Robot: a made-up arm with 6 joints.
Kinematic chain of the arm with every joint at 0, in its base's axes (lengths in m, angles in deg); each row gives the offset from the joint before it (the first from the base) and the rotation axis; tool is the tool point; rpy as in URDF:
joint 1: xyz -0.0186 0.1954 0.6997 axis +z
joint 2: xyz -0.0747 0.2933 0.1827 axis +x
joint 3: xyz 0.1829 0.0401 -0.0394 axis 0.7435 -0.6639 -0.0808
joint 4: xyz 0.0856 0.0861 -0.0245 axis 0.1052 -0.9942 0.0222
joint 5: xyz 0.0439 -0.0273 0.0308 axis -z
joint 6: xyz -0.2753 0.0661 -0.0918 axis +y
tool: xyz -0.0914 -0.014 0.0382 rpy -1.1 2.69 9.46
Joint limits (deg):
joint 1: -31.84..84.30
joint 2: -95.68..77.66
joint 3: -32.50..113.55
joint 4: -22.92..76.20
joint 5: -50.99..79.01
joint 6: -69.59..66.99
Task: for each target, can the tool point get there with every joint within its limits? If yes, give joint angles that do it. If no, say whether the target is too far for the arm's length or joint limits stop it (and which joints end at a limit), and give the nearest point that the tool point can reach.
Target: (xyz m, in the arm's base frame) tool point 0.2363 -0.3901 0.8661
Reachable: no: joint limits stop it (at a limit: joint 1, joint 2, joint 4) | nearest point 0.2084 -0.0289 0.8427 | short by 0.363 m
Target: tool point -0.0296 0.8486 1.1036
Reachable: yes | joints 30.26 29.53 79.34 62.75 6.49 -57.46
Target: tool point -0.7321 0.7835 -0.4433
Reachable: no: too far | nearest point -0.4279 0.5328 0.4090 | short by 0.939 m
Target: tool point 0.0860 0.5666 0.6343
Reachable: yes | joints -13.80 -27.47 52.78 23.41 -10.44 33.94
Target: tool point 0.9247 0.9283 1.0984
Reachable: no: too far | nearest point 0.6030 0.7180 1.0074 | short by 0.395 m
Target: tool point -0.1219 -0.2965 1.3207
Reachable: no: joint limits stop it (at a limit: joint 1, joint 3, joint 4, joint 5) | nearest point -0.1634 0.0725 1.1779 | short by 0.398 m
